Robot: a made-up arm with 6 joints.
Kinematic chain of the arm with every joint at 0, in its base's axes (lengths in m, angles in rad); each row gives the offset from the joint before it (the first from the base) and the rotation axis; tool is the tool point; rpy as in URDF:
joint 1: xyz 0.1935 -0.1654 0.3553 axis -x
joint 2: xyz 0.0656 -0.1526 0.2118 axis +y
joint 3: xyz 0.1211 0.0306 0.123 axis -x
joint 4: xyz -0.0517 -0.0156 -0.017 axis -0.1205 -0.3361 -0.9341
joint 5: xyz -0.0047 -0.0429 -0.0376 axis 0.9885 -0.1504 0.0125
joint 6: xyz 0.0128 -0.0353 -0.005 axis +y
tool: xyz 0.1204 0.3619 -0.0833 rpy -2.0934 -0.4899 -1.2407
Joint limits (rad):
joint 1: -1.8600..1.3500
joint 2: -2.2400..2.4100
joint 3: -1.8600..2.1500
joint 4: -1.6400..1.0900
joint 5: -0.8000..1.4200
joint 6: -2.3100..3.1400
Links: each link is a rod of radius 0.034 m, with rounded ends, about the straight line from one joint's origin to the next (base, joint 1, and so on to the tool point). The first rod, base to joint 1, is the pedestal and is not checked.
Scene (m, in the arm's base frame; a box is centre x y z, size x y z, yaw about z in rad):
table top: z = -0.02
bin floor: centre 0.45 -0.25 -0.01 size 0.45 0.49 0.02 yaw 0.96
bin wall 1: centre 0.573 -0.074 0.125 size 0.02 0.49 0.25 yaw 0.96
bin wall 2: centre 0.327 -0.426 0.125 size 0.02 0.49 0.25 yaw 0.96
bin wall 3: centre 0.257 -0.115 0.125 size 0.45 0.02 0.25 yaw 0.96
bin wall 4: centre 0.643 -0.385 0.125 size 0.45 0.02 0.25 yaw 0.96
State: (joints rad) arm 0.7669 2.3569 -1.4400 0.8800 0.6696 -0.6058
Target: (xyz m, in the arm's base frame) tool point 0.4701 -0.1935 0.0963
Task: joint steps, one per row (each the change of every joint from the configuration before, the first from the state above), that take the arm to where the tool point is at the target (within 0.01 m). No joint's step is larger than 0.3 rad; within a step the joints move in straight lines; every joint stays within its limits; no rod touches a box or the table.
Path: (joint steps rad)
1: 0.0130 -0.2588 0.1490 -0.2889 -0.1531 -0.1350
2: 0.0130 -0.2588 0.1490 -0.2889 -0.1531 -0.1350
3: 0.0130 -0.2588 0.1490 -0.2890 -0.1531 -0.1351
4: 0.0130 -0.2588 0.1489 -0.2889 -0.1531 -0.1350
5: -0.2823 0.0906 -0.0666 0.1293 0.0907 0.1011
6: -0.2822 0.0906 -0.0667 0.1294 0.0907 0.1010
7: -0.2823 0.0905 -0.0667 0.1293 0.0908 0.1011
8: -0.2823 0.0906 -0.0667 0.1293 0.0907 0.1010
9: -0.2822 0.0906 -0.0667 0.1294 0.0908 0.1011
10: -0.2823 0.0906 -0.0667 0.1293 0.0907 0.1010

